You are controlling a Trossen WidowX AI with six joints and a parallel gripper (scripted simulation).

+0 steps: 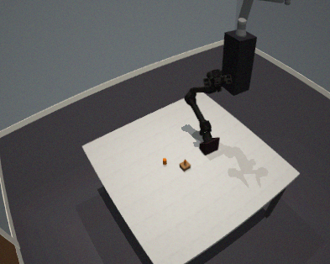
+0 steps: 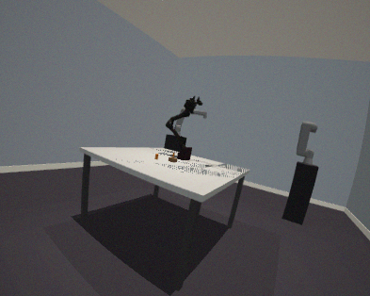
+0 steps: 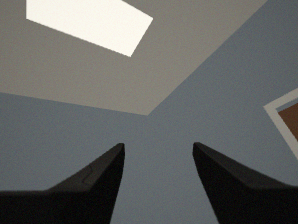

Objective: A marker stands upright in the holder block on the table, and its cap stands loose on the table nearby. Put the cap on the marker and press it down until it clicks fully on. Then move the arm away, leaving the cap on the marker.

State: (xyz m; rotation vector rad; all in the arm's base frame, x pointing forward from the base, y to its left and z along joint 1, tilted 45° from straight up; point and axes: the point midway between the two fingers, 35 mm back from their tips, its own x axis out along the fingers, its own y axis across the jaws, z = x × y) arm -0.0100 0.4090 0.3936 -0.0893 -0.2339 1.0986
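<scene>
Now: the orange cap 670 mm below my gripper tip, 370 mm ahead of it and 80 mm to the right of it. Also, from my gripper tip: holder block 680 mm below, 260 mm ahead, 30 mm to the left.
</scene>
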